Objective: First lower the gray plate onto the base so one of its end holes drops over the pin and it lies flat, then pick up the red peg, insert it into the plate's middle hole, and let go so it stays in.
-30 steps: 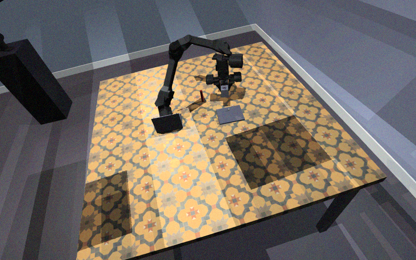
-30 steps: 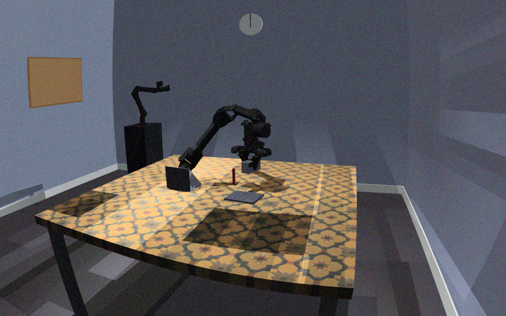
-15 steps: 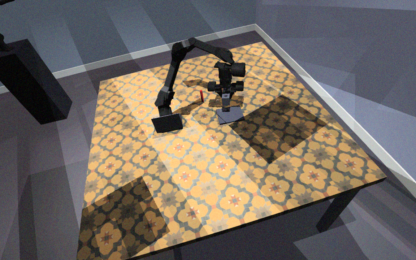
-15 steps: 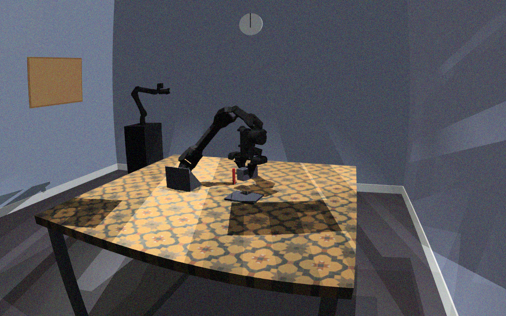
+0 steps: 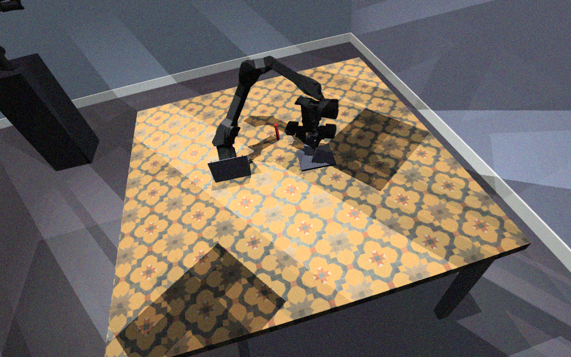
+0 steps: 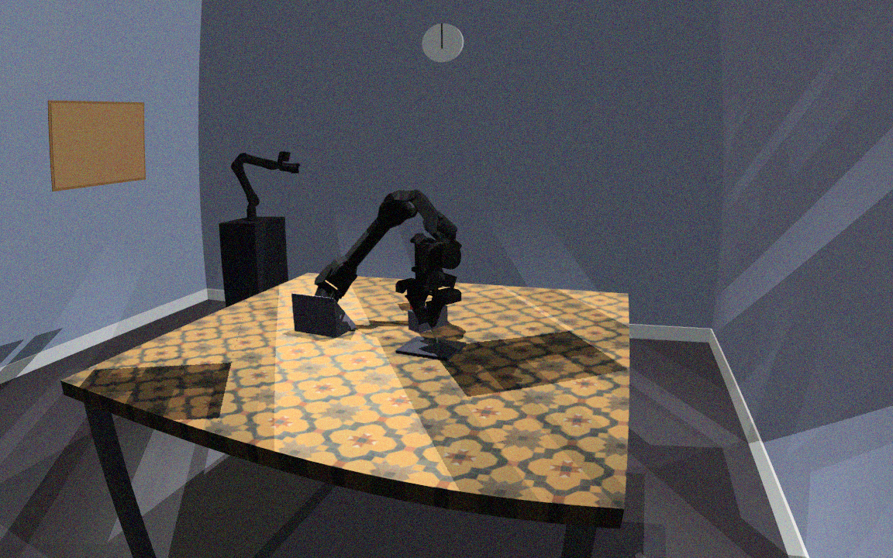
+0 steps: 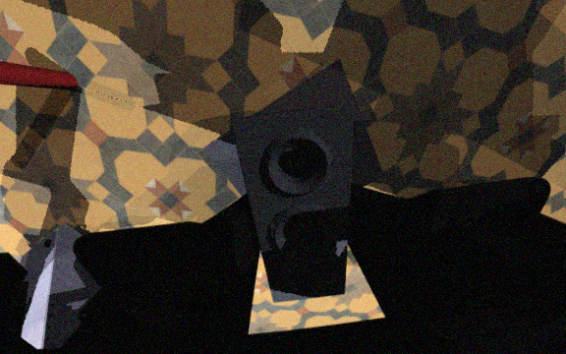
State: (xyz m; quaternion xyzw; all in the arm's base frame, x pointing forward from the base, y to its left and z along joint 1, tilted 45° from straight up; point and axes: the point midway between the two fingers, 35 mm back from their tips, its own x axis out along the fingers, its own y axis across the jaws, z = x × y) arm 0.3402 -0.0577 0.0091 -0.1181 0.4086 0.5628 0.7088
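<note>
My gripper tip is now 30 mm below the gray plate. Also, from my gripper tip: red peg 120 mm behind, 170 mm to the left, 20 mm below; flat square base 10 mm ahead, 10 mm to the left, 50 mm below.
</note>
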